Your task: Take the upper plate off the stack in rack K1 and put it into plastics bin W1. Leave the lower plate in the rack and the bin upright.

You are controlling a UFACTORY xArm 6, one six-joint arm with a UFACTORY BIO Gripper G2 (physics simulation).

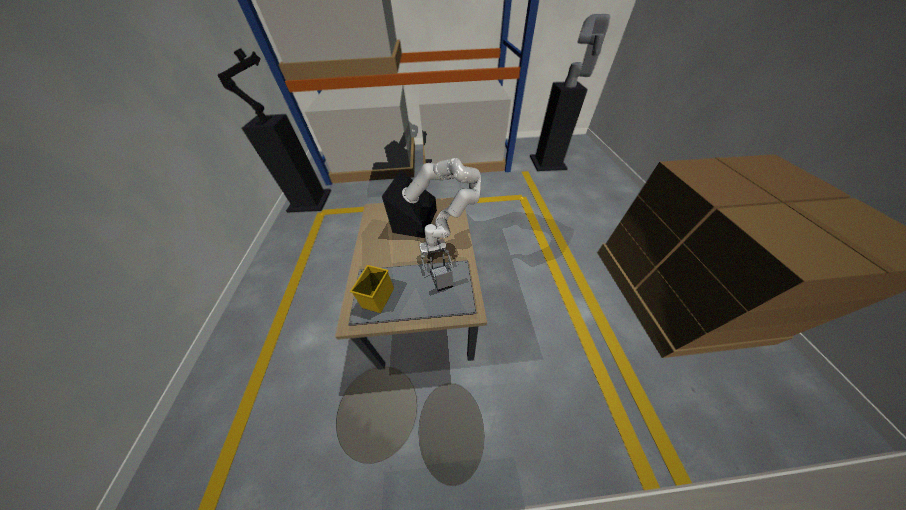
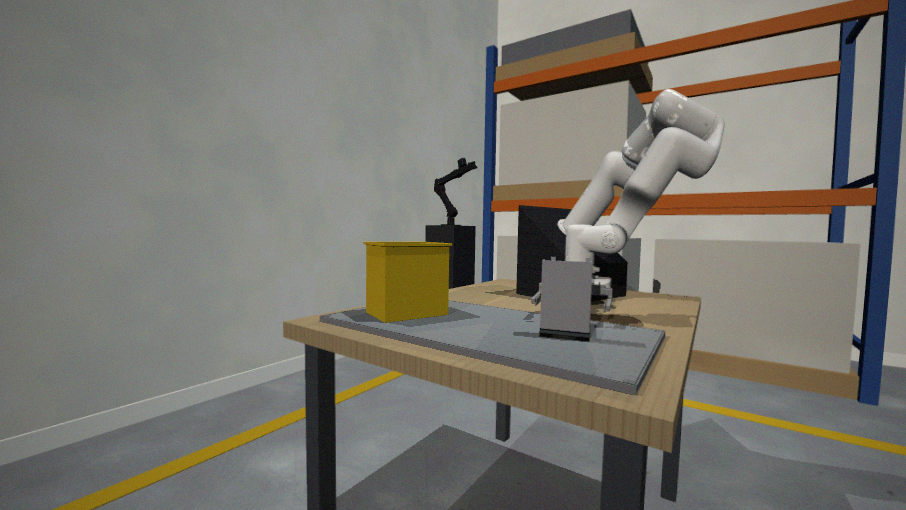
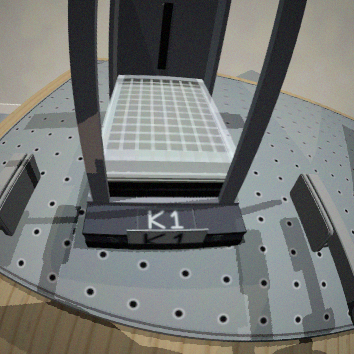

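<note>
A yellow plastics bin W1 [image 2: 404,280] is visible; in image 3 the yellow plastics bin W1 is out of frame. Visible too are a clear plate [image 3: 156,128] and a dark gridded plate [image 3: 116,188], as is my gripper [image 3: 168,173].
</note>
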